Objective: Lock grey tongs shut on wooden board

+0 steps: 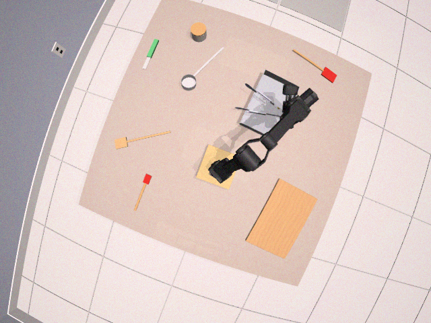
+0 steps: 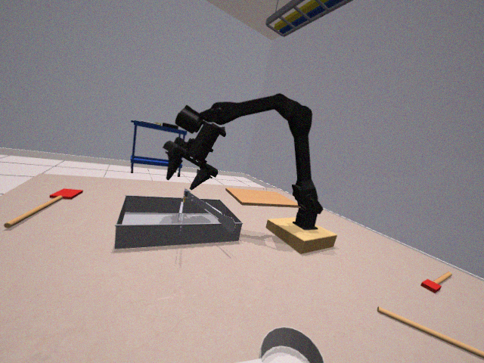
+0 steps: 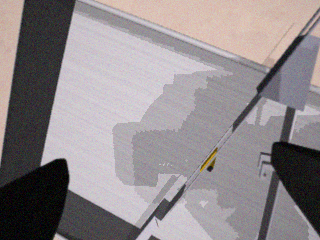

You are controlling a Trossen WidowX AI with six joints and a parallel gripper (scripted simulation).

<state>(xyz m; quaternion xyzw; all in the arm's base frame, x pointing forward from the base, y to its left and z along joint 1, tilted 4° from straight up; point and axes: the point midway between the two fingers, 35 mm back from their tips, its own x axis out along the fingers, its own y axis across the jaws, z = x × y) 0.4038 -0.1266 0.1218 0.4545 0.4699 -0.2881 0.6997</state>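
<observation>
Now: gripper tip 90 mm above the grey roasting tin, 50 mm to the right of it and 10 mm past it. Also, from my gripper tip: wooden board (490 mm behind, 280 mm to the right, 110 mm below).
</observation>
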